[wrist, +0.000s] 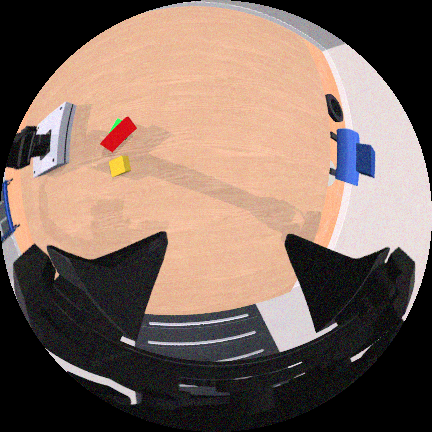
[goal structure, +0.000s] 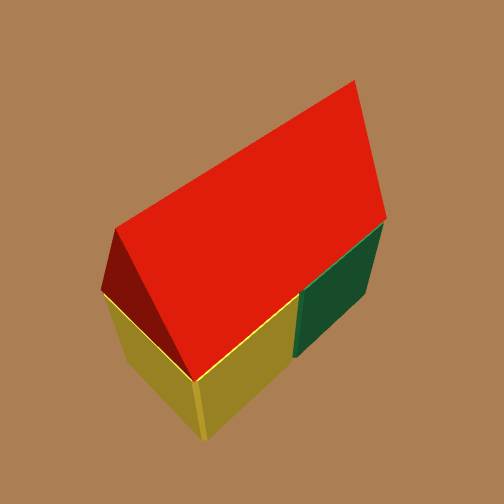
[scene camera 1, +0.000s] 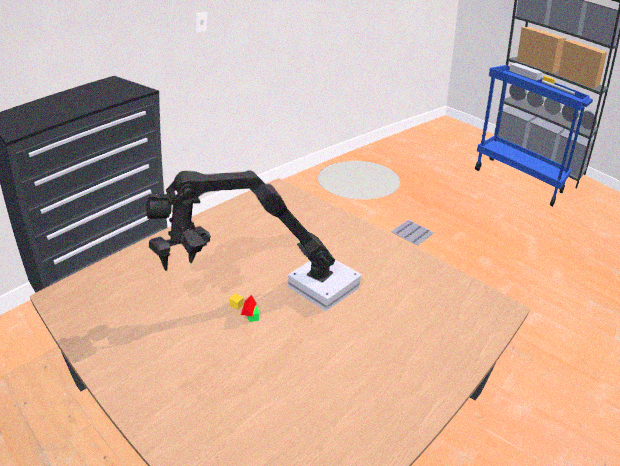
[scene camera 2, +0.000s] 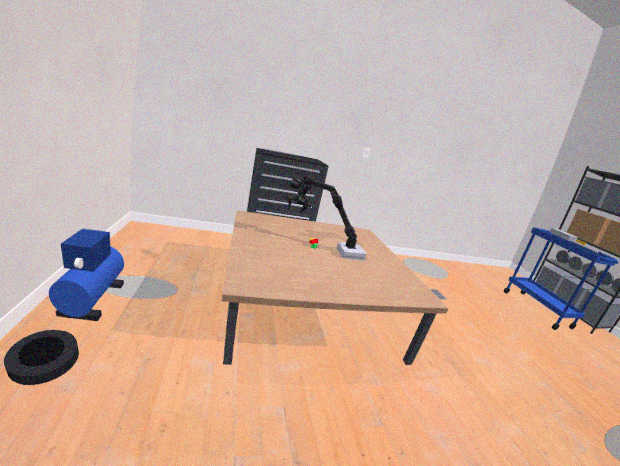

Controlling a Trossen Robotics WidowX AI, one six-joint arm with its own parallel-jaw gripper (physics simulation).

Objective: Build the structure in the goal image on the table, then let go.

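Pixels of known places: gripper, fingertip midpoint: (wrist: 228,239) (scene camera 1: 178,266) (scene camera 2: 294,211); arm's base, link origin: (wrist: 44,144) (scene camera 1: 320,274) (scene camera 2: 350,246).
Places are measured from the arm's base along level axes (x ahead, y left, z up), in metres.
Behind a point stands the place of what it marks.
A red block (scene camera 1: 249,305) {x 0.266, y -0.074, z 0.001 m} (scene camera 2: 313,241) {x 0.269, y -0.067, z -0.007 m} (wrist: 118,134) {x 0.264, y -0.090, z -0.009 m} rests on a green block (scene camera 1: 254,316) {x 0.265, y -0.056, z -0.034 m} (scene camera 2: 314,246) {x 0.259, y -0.053, z -0.040 m} (wrist: 116,123) {x 0.253, y -0.060, z -0.023 m} and covers much of it from above. The red block looks tilted in the scene camera 1 view. A yellow block (scene camera 1: 236,301) {x 0.258, y -0.135, z -0.023 m} (wrist: 119,166) {x 0.253, y -0.150, z -0.023 m} sits on the table (scene camera 1: 310,380) {x 0.357, y 0.219, z -0.055 m} (scene camera 2: 320,280) {x 0.369, y 0.387, z -0.055 m} (wrist: 215,75) {x 0.461, y 0.043, z -0.055 m}, close beside them with a small gap. It does not show in the scene camera 2 view. My gripper (scene camera 1: 178,265) {x 0.404, y -0.225, z 0.151 m} (scene camera 2: 298,209) {x 0.404, y -0.225, z 0.151 m} (wrist: 228,239) {x 0.404, y -0.225, z 0.151 m} is open and empty, pointing down high above the table, well away from the blocks.
The arm's white base plate (scene camera 1: 310,289) {x 0.077, y 0.017, z -0.007 m} (scene camera 2: 351,254) {x 0.032, y 0.095, z -0.017 m} (wrist: 62,135) {x 0.074, y -0.009, z -0.021 m} stands near the blocks. A dark drawer cabinet (scene camera 1: 100,180) (scene camera 2: 285,182) (wrist: 200,332) stands beyond the table edge. A blue cart (scene camera 1: 526,162) (scene camera 2: 546,300) stands on the floor, away from the table.
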